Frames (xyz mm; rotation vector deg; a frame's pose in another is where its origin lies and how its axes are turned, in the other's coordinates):
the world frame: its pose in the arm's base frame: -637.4 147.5 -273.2 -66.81 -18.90 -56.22
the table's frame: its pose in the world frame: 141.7 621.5 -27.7 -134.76 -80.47 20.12
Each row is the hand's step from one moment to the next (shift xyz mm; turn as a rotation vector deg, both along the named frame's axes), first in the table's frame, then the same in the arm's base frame.
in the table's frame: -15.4 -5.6 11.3 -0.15 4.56 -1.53
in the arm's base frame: -18.1 0.7 -8.3 0.30 -2.64 4.01
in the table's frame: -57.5 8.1 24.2 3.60 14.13 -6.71
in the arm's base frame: -62.2 -9.7 0.4 5.39 -7.80 12.95
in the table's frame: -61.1 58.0 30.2 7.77 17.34 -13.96
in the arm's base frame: -67.6 -51.6 27.7 11.54 -6.83 19.39
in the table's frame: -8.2 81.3 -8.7 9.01 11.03 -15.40
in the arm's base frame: -5.6 -57.0 58.9 13.19 -1.27 16.26
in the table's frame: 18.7 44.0 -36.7 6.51 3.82 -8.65
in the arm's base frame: 28.7 -16.4 50.4 8.80 0.87 7.32
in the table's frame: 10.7 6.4 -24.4 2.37 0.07 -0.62
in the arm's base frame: 17.5 7.4 19.7 2.45 -0.14 -0.05
